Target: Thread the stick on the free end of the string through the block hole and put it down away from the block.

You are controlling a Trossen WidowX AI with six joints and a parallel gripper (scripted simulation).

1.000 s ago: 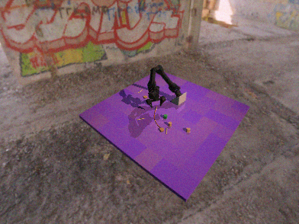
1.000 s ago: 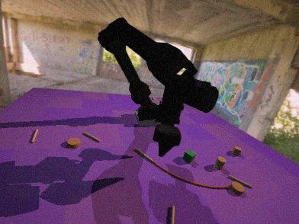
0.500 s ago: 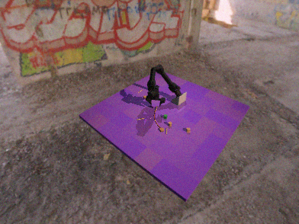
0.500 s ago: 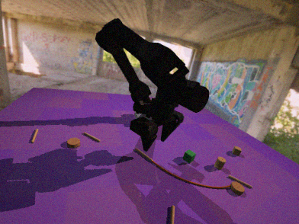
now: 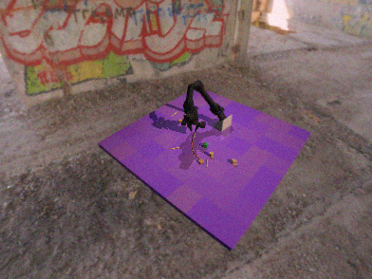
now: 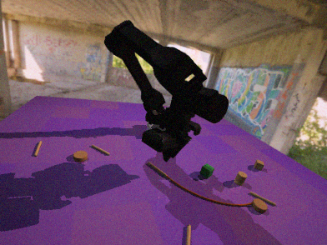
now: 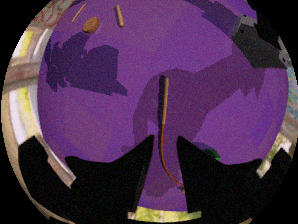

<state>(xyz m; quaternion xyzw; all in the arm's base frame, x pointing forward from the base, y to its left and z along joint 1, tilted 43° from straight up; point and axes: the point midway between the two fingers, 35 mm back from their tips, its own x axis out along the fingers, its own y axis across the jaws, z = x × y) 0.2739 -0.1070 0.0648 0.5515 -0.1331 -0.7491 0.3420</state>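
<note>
Now: gripper tip 10 mm past the thin wooden stick, 10 mm to the left of it and 60 mm above it. The rest, counted from my gripper tip: green cube (40 mm ahead, 140 mm to the left, 50 mm below).
</note>
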